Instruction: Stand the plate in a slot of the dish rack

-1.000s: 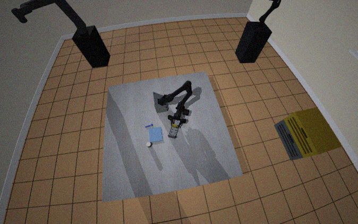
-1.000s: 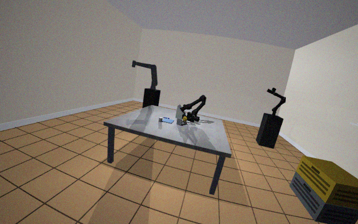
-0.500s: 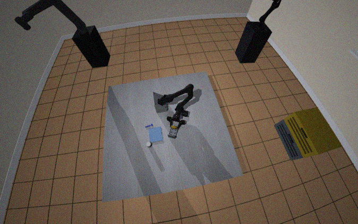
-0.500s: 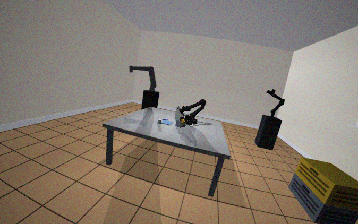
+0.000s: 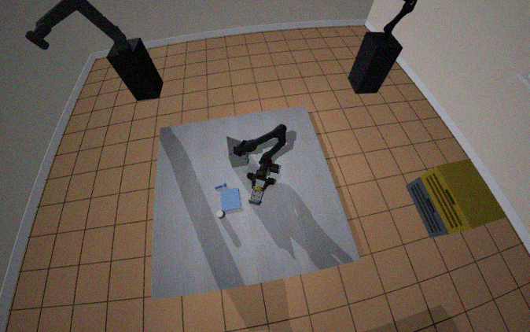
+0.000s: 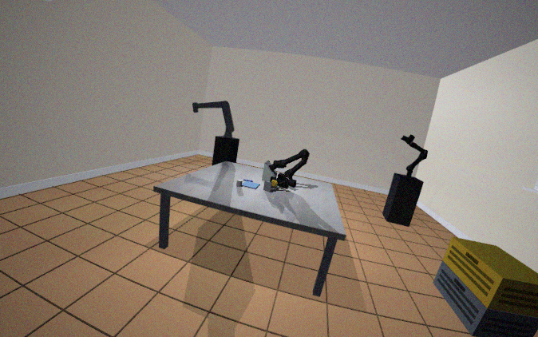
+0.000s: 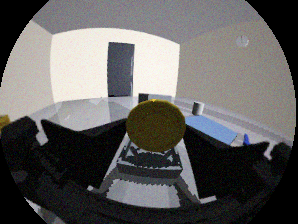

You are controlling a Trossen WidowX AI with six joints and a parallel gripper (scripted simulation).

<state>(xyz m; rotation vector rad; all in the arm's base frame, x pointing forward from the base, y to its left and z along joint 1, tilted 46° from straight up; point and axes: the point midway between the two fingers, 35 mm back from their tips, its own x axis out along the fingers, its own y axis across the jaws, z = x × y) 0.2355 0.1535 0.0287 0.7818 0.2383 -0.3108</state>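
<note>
Now: the yellow plate 1 cm behind my gripper tip. Also, from my gripper tip: light blue square pad 3 cm ahead, 19 cm to the right, 5 cm below; then blue spoon 7 cm behind, 25 cm to the right, 5 cm below; then dish rack 2 cm ahead, 1 cm to the right, 3 cm below.
</note>
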